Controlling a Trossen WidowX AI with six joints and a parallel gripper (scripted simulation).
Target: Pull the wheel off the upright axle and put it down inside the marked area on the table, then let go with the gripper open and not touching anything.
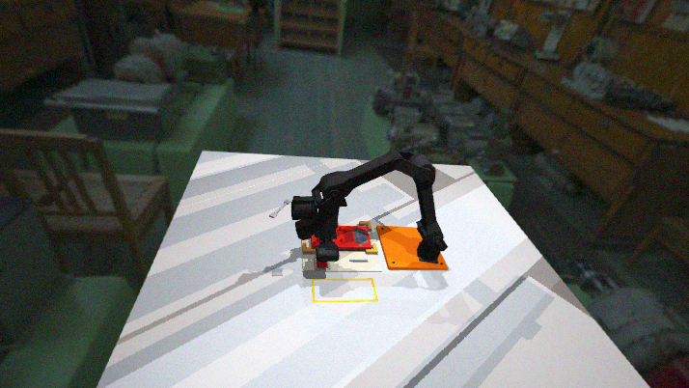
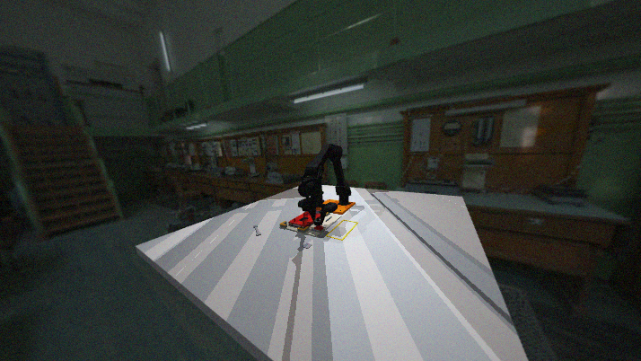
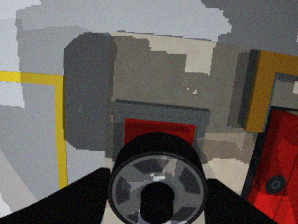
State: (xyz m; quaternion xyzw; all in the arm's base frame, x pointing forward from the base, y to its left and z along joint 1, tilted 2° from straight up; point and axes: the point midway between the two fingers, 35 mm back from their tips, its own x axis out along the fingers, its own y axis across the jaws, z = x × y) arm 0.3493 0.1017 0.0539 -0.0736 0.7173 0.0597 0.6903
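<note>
Now: the wheel right at my gripper tip. Also, from my gripper tip: grey tool: 25 cm to the right, 19 cm ahead, 4 cm below; then grey square: 13 cm ahead, 6 cm to the left, 4 cm below.
</note>
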